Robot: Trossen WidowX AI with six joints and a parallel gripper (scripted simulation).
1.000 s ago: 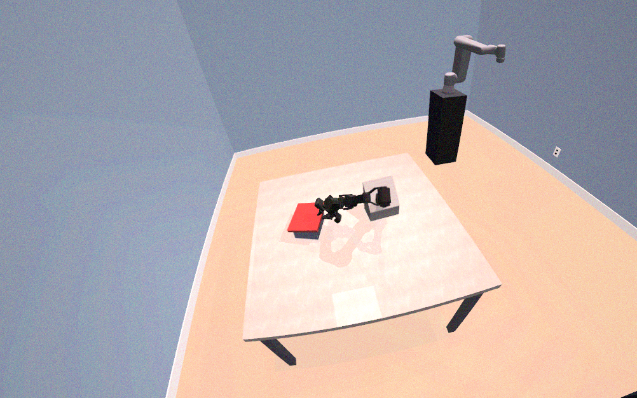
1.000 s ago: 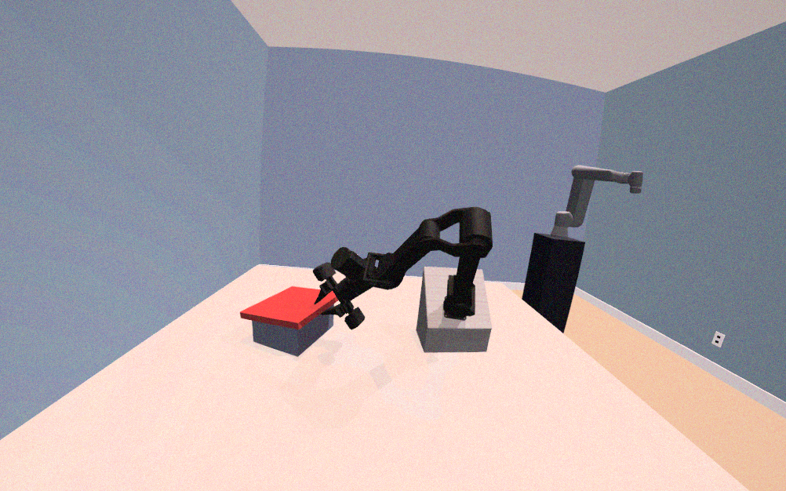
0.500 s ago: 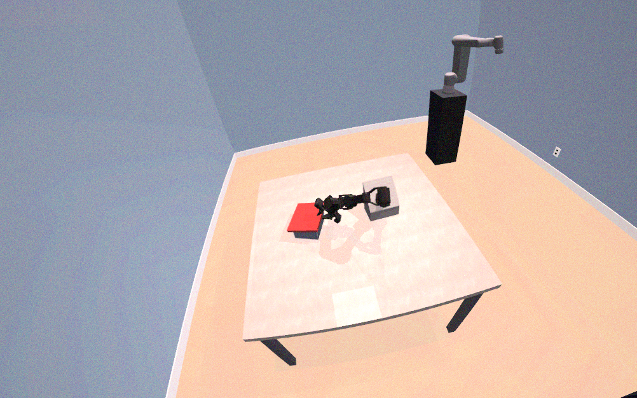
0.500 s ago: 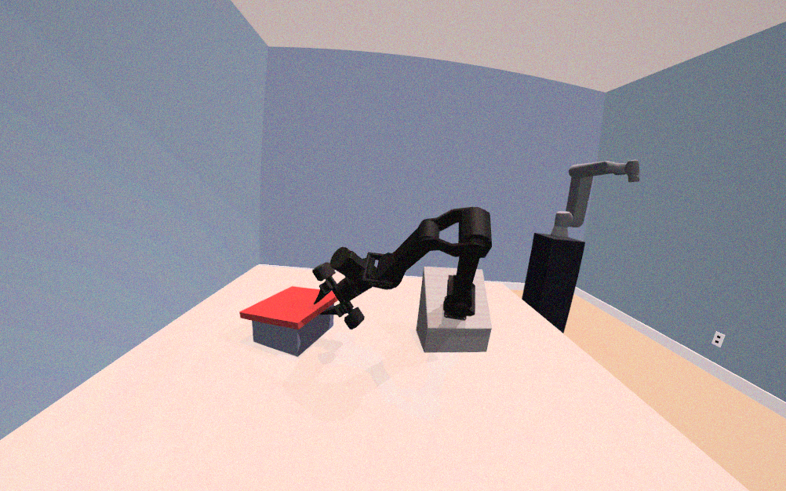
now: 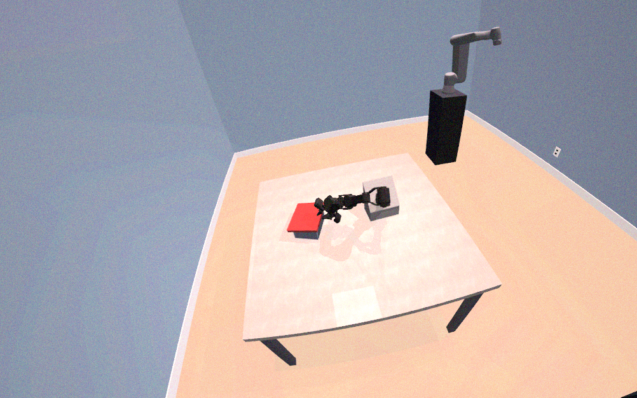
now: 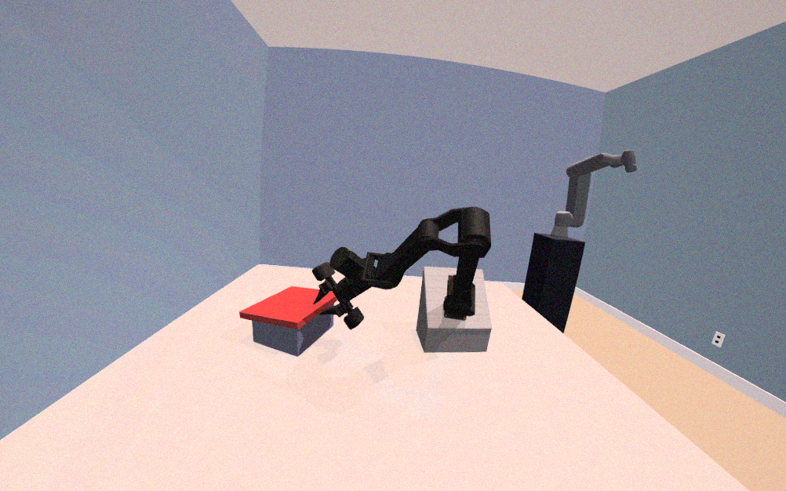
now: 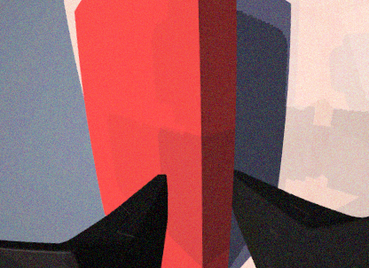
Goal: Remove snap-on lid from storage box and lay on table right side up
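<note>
Right now the red lid is 7 cm ahead of my gripper tip and 2 cm to the right of it. The rest, counted from my gripper tip: storage box: 7 cm ahead, 2 cm to the right, 5 cm below.
</note>
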